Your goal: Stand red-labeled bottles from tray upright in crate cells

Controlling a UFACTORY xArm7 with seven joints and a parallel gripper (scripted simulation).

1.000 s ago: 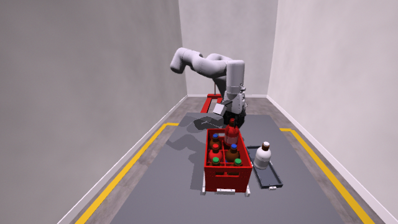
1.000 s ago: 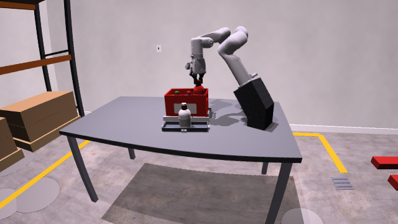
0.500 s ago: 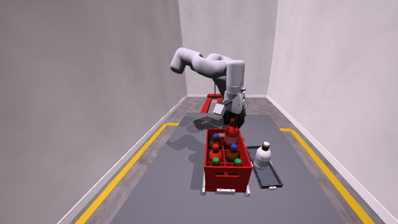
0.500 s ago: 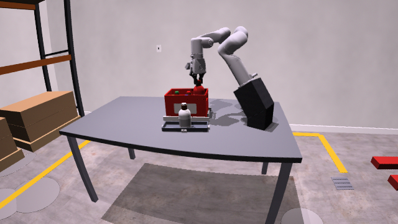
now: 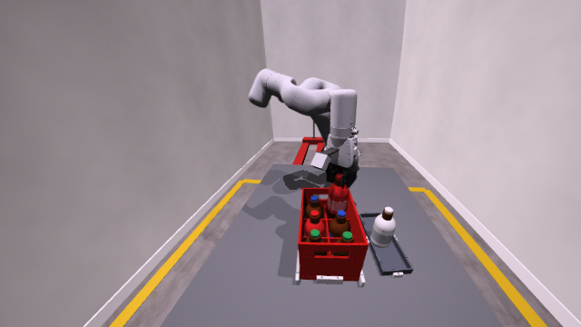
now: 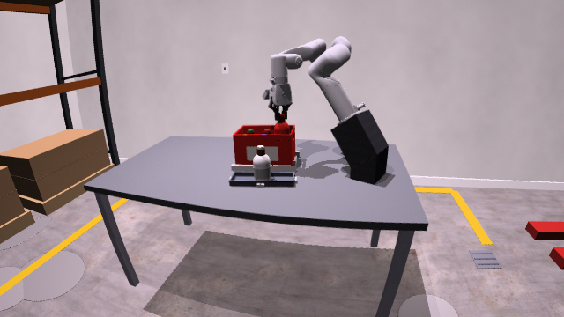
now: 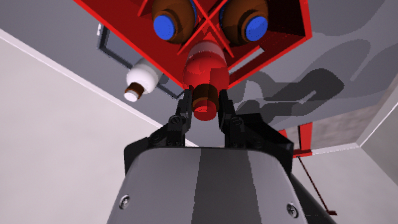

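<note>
My gripper is now 8 cm short of the red crate, 5 cm to the left of it and 17 cm above it. The rest, counted from my hand: white bottle: 7 cm ahead, 16 cm to the left, 17 cm below; then dark tray: 8 cm ahead, 17 cm to the left, 24 cm below.
</note>
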